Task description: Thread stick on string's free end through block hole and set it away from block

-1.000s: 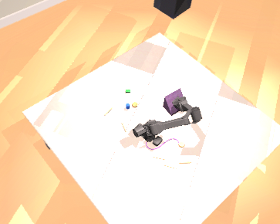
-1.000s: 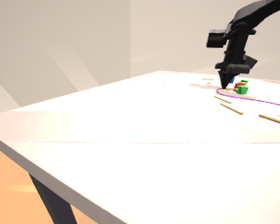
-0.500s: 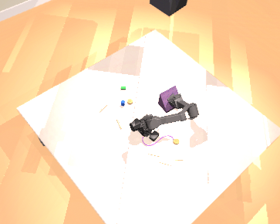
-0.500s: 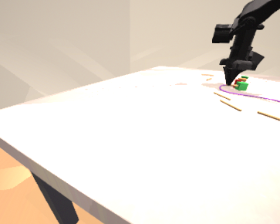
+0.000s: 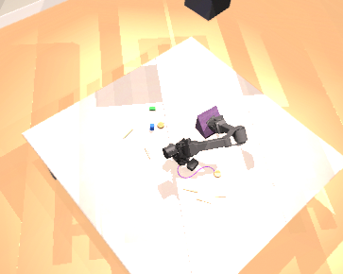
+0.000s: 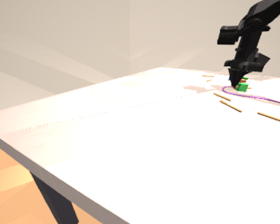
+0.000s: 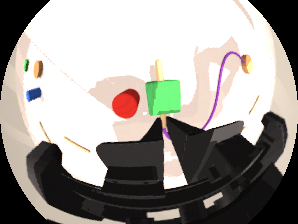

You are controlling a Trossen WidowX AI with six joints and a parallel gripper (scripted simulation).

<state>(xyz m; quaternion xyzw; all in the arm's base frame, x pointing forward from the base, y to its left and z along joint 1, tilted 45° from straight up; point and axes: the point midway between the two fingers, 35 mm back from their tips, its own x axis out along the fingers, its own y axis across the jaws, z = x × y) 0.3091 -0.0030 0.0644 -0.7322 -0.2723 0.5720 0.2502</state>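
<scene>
Right now my gripper tip is 10 mm past the thin wooden stick. Round my gripper tip: round wooden button: 110 mm behind, 180 mm to the left, 10 mm below; then red piece: 20 mm behind, 40 mm to the right; then green cube: 30 mm behind.
</scene>
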